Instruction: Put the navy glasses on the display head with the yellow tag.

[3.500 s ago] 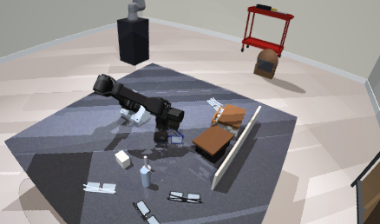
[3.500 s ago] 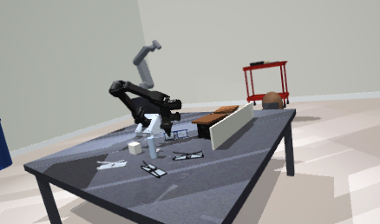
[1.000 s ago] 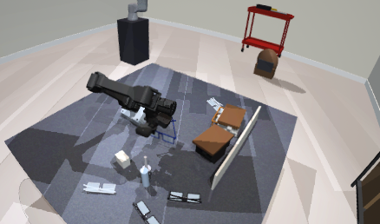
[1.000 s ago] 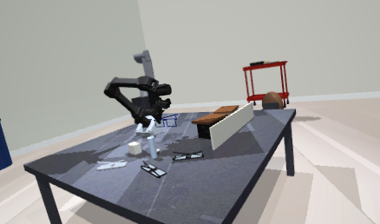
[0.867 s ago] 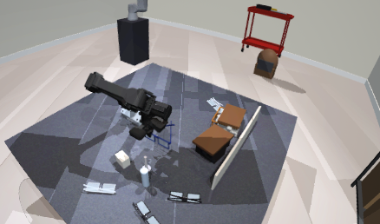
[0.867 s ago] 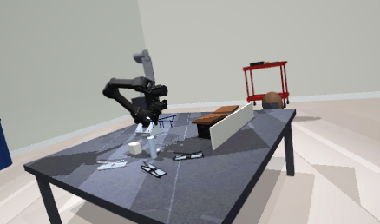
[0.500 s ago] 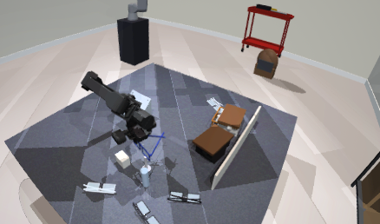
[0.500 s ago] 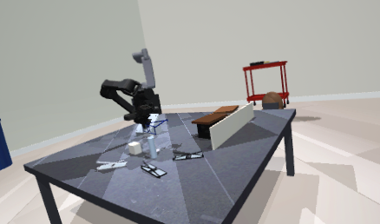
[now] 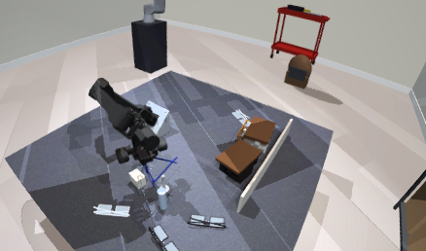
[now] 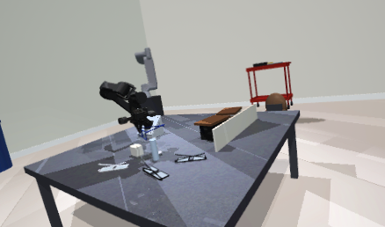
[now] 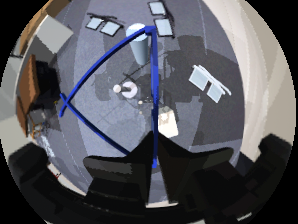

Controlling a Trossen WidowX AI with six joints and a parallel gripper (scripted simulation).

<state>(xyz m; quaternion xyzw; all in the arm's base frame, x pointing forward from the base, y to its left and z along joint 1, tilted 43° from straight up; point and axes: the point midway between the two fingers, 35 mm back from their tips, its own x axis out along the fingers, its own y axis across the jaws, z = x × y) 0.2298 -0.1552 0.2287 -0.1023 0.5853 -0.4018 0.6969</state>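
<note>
My gripper tip is 9 cm above the white block, 3 cm past it and 2 cm to the left of it. From my gripper tip the other things lie so: white board: 40 cm to the left, 37 cm ahead, 6 cm below.
</note>
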